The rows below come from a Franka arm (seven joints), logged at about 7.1 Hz.
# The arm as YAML. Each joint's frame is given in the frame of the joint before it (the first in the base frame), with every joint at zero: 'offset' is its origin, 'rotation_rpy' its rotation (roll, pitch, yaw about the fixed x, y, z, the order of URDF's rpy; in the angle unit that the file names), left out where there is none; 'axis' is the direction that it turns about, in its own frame. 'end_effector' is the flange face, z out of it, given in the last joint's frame.
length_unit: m
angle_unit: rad
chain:
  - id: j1
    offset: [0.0, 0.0, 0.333]
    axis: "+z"
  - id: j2
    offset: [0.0, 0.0, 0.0]
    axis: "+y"
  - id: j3
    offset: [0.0, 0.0, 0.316]
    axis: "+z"
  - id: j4
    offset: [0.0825, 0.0, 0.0]
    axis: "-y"
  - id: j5
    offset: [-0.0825, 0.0, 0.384]
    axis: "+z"
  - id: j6
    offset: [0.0, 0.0, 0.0]
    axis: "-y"
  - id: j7
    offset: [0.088, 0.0, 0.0]
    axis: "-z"
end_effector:
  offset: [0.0, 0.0, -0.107]
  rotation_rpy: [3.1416, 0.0, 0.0]
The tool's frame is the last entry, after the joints.
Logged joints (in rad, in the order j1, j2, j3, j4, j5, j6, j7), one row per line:
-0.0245 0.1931 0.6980 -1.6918 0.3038 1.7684 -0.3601
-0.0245 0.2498 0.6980 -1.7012 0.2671 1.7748 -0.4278
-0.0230 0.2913 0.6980 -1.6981 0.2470 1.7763 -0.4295
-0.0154 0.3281 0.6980 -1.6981 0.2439 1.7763 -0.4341
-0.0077 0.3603 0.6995 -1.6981 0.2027 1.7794 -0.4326
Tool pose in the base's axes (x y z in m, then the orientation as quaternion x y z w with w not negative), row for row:
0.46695 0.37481 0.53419 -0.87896 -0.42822 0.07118 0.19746
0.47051 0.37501 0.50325 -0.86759 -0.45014 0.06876 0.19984
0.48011 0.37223 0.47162 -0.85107 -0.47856 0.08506 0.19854
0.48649 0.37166 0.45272 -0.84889 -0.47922 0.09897 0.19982
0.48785 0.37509 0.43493 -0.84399 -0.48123 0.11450 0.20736
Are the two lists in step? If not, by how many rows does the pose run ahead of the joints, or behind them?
The pose runs 1 row behind the joints: the pose in row i belongs to the joints in row i - 1.
